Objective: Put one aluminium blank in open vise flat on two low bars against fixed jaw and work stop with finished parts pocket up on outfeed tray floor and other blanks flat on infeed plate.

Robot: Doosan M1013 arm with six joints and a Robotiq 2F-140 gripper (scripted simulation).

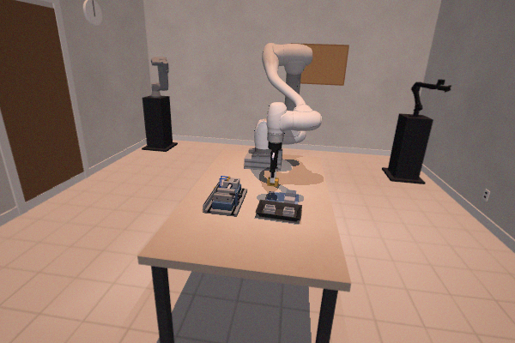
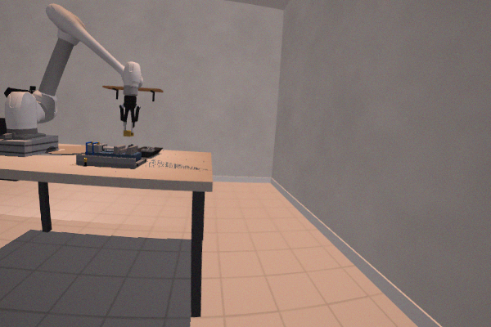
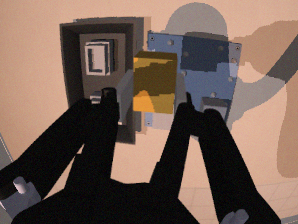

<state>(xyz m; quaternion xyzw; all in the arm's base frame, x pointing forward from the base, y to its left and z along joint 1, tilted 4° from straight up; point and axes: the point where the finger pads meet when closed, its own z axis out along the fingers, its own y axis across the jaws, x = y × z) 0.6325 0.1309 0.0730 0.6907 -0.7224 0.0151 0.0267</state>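
Now: hand 6 cm past the vise plate, 6 cm to the right of it and 18 cm above it. From my hand the other things lie so: piston rod: 1 cm ahead, 26 cm to the right, 10 cm below; then brass blank: 4 cm below; then grey aluminium blank: 10 cm behind, 11 cm to the left, 16 cm below.
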